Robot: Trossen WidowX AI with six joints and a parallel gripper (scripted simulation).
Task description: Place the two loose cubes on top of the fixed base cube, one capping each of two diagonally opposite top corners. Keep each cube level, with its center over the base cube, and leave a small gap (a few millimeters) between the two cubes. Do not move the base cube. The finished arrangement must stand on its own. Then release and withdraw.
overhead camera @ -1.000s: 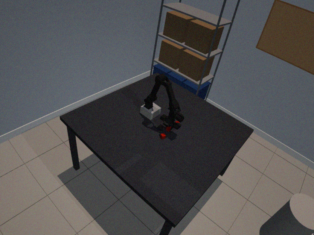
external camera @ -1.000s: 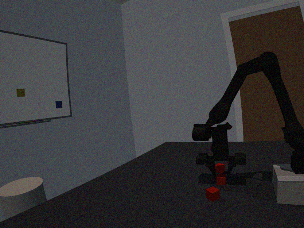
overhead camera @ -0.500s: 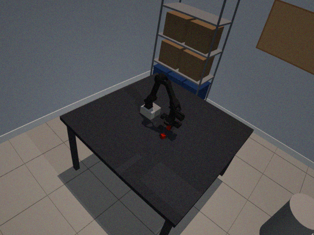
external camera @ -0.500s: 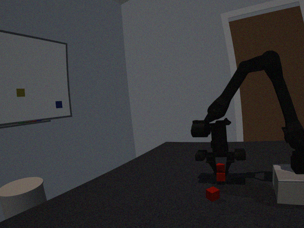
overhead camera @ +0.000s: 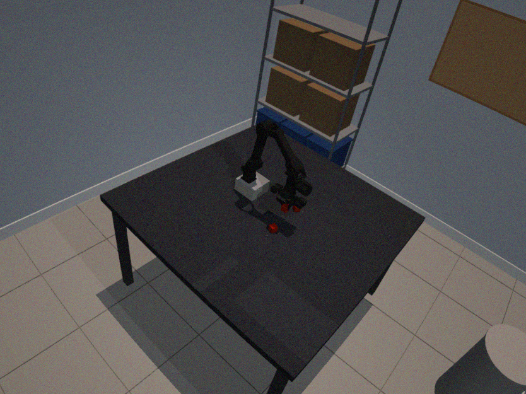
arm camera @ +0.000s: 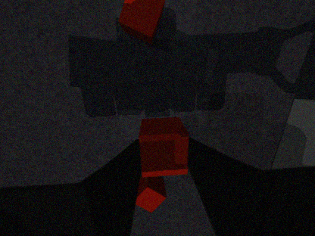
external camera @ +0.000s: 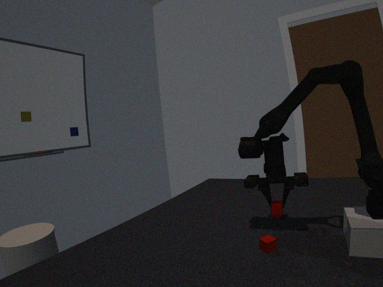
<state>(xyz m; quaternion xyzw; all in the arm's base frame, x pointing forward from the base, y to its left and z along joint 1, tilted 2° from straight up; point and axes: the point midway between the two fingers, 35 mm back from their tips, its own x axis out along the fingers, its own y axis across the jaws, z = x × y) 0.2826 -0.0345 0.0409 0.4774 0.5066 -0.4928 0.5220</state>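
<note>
Right now the red cube is 110 mm to the right of my gripper tip, 60 mm below it and 20 mm ahead of it.
</note>
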